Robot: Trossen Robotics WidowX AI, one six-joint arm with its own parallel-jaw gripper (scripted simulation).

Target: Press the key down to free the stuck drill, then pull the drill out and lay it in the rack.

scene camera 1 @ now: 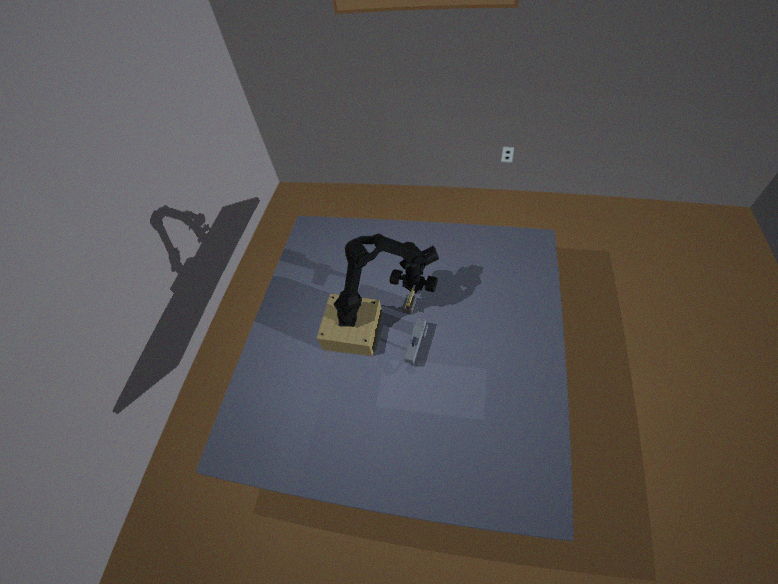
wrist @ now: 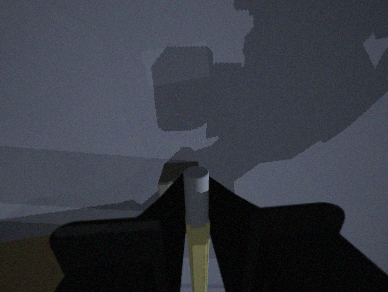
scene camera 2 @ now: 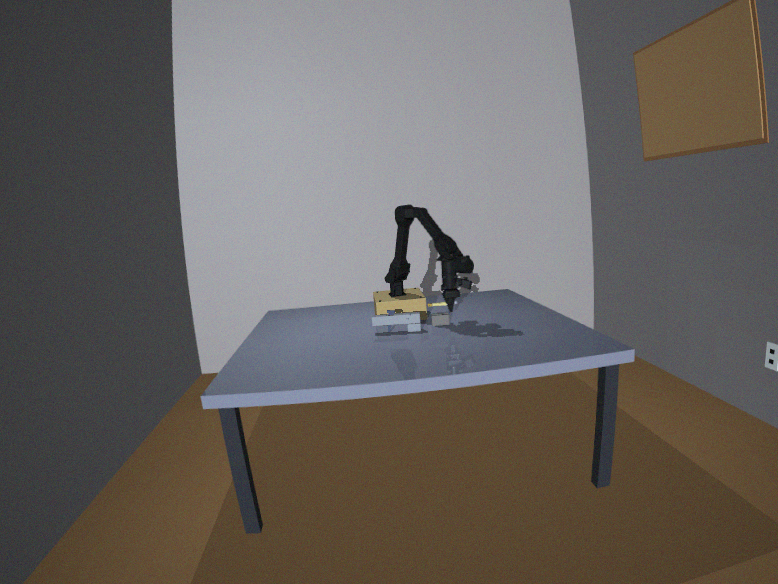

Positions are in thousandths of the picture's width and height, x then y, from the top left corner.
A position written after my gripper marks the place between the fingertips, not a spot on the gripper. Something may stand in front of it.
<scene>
My gripper (wrist: 496, 611) holds a drill.
</scene>
